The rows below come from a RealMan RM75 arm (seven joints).
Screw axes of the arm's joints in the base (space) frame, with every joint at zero. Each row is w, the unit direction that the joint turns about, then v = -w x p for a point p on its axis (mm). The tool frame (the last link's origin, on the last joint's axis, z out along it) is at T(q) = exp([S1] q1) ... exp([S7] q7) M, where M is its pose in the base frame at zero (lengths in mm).
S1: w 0 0 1 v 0 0 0
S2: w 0 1 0 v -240.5 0 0
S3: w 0 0 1 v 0 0 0
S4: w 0 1 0 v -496.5 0 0
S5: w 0 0 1 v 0 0 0
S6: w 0 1 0 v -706.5 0 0
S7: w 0 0 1 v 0 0 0
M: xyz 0 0 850.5 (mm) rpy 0 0 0 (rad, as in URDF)
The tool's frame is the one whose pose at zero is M.
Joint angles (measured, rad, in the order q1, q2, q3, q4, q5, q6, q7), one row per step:
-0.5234 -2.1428 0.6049 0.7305 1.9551 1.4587 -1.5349
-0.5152 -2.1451 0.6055 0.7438 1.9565 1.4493 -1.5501
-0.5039 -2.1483 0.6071 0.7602 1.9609 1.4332 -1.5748
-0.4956 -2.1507 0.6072 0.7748 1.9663 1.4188 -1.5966
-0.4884 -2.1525 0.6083 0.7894 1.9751 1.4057 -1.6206
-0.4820 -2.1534 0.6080 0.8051 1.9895 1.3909 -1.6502
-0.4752 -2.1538 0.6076 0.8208 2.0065 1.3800 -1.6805
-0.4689 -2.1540 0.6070 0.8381 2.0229 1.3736 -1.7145
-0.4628 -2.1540 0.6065 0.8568 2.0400 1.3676 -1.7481
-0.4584 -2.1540 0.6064 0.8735 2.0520 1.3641 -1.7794
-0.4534 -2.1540 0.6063 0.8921 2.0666 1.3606 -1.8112
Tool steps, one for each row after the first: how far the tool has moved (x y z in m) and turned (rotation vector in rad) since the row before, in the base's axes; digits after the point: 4 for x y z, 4 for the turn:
-0.0025 -0.0002 0.0018 0.0065 0.0031 0.0191
-0.0040 -0.0003 0.0018 0.0065 0.0046 0.0318
-0.0033 0.0001 0.0020 0.0066 0.0049 0.0272
-0.0031 0.0001 0.0018 0.0030 0.0064 0.0267
-0.0038 0.0003 0.0023 0.0017 0.0090 0.0320
-0.0039 -0.0004 0.0022 -0.0015 0.0091 0.0311
-0.0032 -0.0005 0.0026 -0.0031 0.0054 0.0302
-0.0031 -0.0004 0.0030 -0.0020 0.0070 0.0291
-0.0018 -0.0001 0.0029 -0.0010 0.0021 0.0244
-0.0022 -0.0003 0.0031 -0.0009 0.0049 0.0252

